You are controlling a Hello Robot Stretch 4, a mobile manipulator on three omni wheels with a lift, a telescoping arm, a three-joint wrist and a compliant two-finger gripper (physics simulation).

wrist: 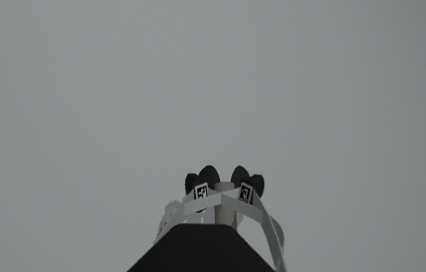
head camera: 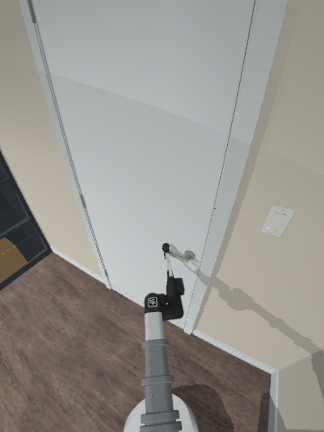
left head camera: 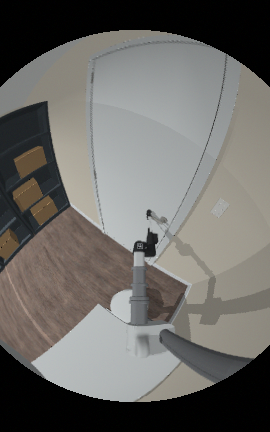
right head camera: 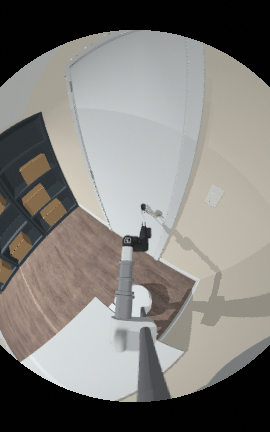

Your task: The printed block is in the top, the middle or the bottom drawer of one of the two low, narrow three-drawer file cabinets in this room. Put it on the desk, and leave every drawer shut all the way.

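Pixels of known places: gripper, between the fingertips: (wrist: 223, 180) (head camera: 165, 245) (left head camera: 148, 210) (right head camera: 142, 205); robot's base, origin of its link: (left head camera: 128, 304) (right head camera: 133, 300).
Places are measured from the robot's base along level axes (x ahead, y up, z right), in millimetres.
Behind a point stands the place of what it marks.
My gripper (head camera: 166, 247) {y 900, x 686, z 76 mm} (left head camera: 149, 213) {y 900, x 686, z 76 mm} (right head camera: 143, 207) {y 900, x 686, z 76 mm} (wrist: 223, 180) {y 900, x 686, z 76 mm} is at the white door (head camera: 145, 150) {y 1355, x 749, z -4 mm} (left head camera: 145, 135) {y 1411, x 758, z -18 mm} (right head camera: 130, 145) {y 1324, x 740, z 10 mm}. In the wrist view its two black fingertips are drawn close together, one on each side of the beige door handle (wrist: 226, 216) {y 896, x 626, z 93 mm} (head camera: 188, 255) {y 905, x 609, z 178 mm} (right head camera: 158, 213) {y 902, x 606, z 187 mm}, and look shut on it. The fingertips partly cover the bar. The door looks closed in its frame. The printed block and the file cabinets do not show. A pale flat surface (left head camera: 95, 365) {y 692, x -486, z -239 mm} (right head camera: 85, 360) {y 692, x -548, z -277 mm} lies low beside the mast; I cannot tell whether it is the desk.
A dark shelf unit (left head camera: 59, 165) (right head camera: 56, 172) {y 757, x 1660, z -1443 mm} with several brown boxes stands at the left. A switch plate (head camera: 278, 220) {y 1201, x 480, z 427 mm} (left head camera: 220, 207) {y 1201, x 479, z 428 mm} (right head camera: 214, 195) {y 1202, x 480, z 427 mm} is on the beige wall right of the door. The wall corner is close at the right of my base.
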